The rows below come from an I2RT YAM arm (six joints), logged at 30 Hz.
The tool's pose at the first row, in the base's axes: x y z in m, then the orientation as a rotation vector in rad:
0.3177, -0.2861, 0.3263, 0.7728, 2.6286, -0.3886
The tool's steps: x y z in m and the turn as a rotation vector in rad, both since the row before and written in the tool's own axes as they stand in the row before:
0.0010, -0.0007, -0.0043, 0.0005, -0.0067, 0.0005
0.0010, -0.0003, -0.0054, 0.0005, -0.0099, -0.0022
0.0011, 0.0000, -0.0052, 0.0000, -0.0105, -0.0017
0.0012, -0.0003, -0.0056, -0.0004, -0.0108, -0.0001
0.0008, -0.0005, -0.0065, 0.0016, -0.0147, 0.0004
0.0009, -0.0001, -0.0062, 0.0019, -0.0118, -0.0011
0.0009, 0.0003, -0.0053, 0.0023, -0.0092, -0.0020
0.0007, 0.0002, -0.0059, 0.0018, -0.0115, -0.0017
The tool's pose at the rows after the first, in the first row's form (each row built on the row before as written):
0.3154, -0.2847, 0.3298, 0.7710, 2.6221, -0.3911
0.3130, -0.2825, 0.3342, 0.7645, 2.6140, -0.3952
0.3107, -0.2801, 0.3383, 0.7582, 2.6051, -0.3986
0.3080, -0.2777, 0.3427, 0.7537, 2.5951, -0.4011
0.3051, -0.2753, 0.3481, 0.7490, 2.5812, -0.4071
0.3024, -0.2726, 0.3531, 0.7437, 2.5707, -0.4132
0.3002, -0.2699, 0.3572, 0.7384, 2.5630, -0.4193
0.2979, -0.2671, 0.3619, 0.7324, 2.5530, -0.4252

